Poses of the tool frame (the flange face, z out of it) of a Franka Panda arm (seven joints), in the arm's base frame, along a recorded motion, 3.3 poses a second.
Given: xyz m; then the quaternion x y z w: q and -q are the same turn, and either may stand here.
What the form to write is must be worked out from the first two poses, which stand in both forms.
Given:
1: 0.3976, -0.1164, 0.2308, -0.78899, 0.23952, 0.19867, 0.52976
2: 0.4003, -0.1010, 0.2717, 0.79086, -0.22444, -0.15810, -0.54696
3: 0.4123, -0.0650, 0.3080, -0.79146, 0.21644, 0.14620, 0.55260
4: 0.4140, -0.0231, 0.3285, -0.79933, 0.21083, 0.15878, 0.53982
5: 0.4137, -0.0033, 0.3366, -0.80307, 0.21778, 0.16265, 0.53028
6: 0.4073, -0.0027, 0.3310, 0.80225, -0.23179, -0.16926, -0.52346
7: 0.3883, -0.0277, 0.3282, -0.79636, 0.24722, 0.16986, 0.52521
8: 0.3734, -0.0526, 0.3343, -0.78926, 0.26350, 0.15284, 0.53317
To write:
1: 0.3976, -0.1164, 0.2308, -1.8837, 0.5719, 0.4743
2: 0.4003, -0.1010, 0.2717, -1.8744, 0.5319, 0.3747
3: 0.4123, -0.0650, 0.3080, -1.8714, 0.5118, 0.3457
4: 0.4140, -0.0231, 0.3285, -1.9002, 0.5012, 0.3775
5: 0.4137, -0.0033, 0.3366, -1.9169, 0.5198, 0.3882
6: 0.4073, -0.0027, 0.3310, -1.9206, 0.5549, 0.4052
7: 0.3883, -0.0277, 0.3282, -1.9050, 0.5914, 0.4063
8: 0.3734, -0.0526, 0.3343, -1.8816, 0.6282, 0.3644
